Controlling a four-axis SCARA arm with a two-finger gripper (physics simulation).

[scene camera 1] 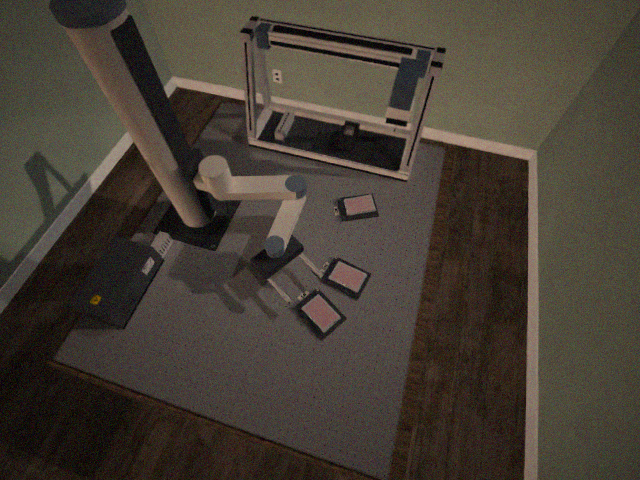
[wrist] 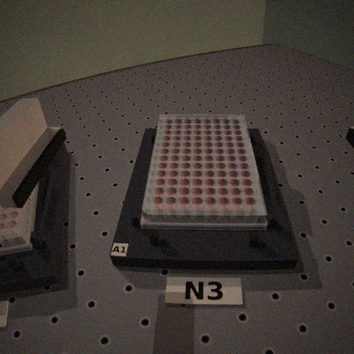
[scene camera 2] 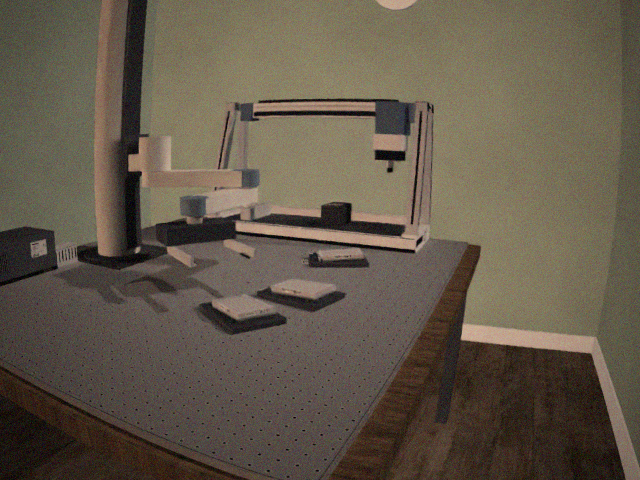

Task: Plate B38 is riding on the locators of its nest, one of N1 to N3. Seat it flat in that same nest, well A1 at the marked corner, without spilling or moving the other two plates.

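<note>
In the wrist view, nest N3 (wrist: pixel 205 246) (scene camera 1: pixel 323 336) (scene camera 2: pixel 231 327) holds a clear plate with red wells (wrist: pixel 202 167) (scene camera 1: pixel 321 312) (scene camera 2: pixel 244 305). It looks level between the locators; its exact height is hard to tell. An A1 tag (wrist: pixel 119 249) marks the nest's near left corner. A second plate (scene camera 1: pixel 347 276) (scene camera 2: pixel 302 288) (wrist: pixel 17 220) lies on the middle nest (scene camera 1: pixel 355 295) (scene camera 2: pixel 310 304) (wrist: pixel 52 255). The third plate (scene camera 1: pixel 357 205) (scene camera 2: pixel 341 253) lies on the back nest and looks slightly tilted. No B38 mark is readable. My gripper (scene camera 1: pixel 301 287) (scene camera 2: pixel 221 258) is open, empty and set back from N3, above the table.
The N3 label (wrist: pixel 203 290) stands before that nest. A gantry frame (scene camera 1: pixel 330 158) (scene camera 2: pixel 330 233) stands at the back with a black block (scene camera 1: pixel 351 128) (scene camera 2: pixel 336 212) inside. A dark box (scene camera 1: pixel 121 281) (scene camera 2: pixel 25 253) stands left of the arm's column (scene camera 1: pixel 149 129) (scene camera 2: pixel 111 129).
</note>
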